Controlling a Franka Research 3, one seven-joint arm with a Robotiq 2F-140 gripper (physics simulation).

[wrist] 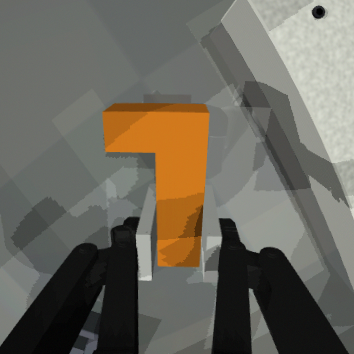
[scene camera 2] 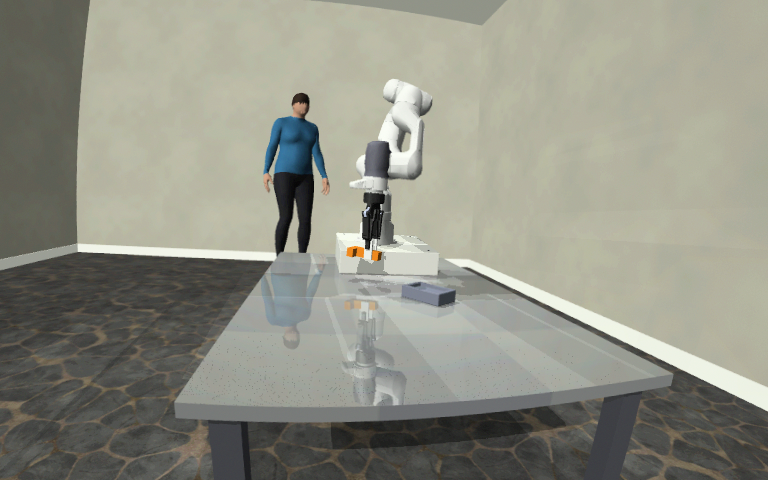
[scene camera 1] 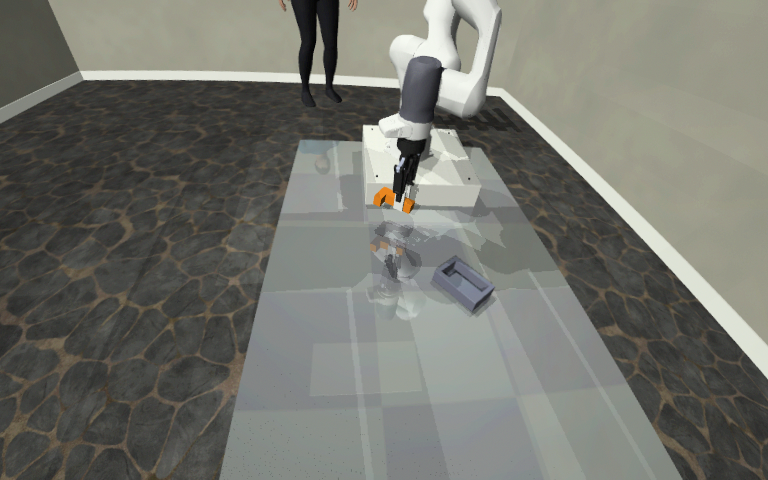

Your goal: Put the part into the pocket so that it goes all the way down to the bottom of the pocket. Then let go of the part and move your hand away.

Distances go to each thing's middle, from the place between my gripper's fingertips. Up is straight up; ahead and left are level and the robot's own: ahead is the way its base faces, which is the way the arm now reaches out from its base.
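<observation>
Orange L-shaped part [wrist: 177, 132]: 1 cm behind my hand, 2 cm above, 2 cm to the right. Going by their middles, nearest to my hand of the things named here: the orange L-shaped part. Grey pocket block [scene camera 1: 467, 286]: 18 cm to the left of my hand, 24 cm ahead, 6 cm below.
</observation>
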